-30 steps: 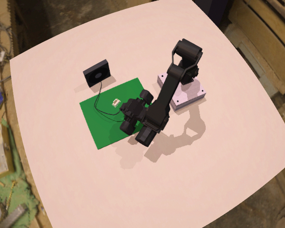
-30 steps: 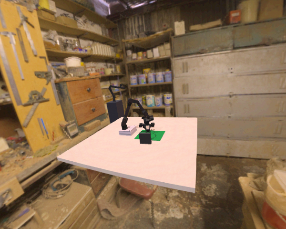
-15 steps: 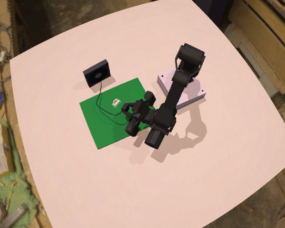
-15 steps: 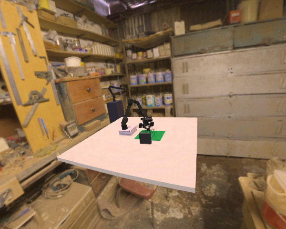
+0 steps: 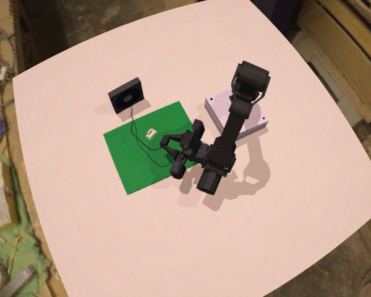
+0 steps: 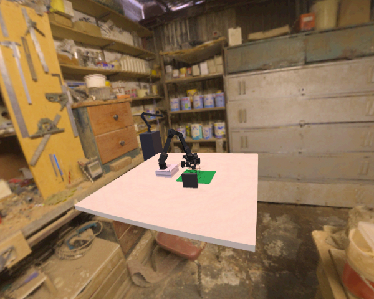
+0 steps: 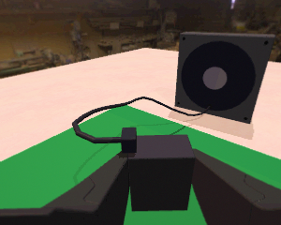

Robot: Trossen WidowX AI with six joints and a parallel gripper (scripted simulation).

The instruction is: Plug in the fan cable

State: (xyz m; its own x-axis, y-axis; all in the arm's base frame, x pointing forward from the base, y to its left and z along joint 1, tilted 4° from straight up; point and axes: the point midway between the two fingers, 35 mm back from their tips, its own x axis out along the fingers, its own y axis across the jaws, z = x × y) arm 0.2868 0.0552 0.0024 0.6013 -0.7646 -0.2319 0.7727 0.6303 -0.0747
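Now: the green board 30 mm ahead of my gripper tip, 30 mm to the right of it and 90 mm below it. From my gripper tip the other things lie so: dark plug (10 mm below); black fan (50 mm ahead, 220 mm to the right, 20 mm below); white four-pin header (20 mm ahead, 70 mm to the right, 80 mm below).
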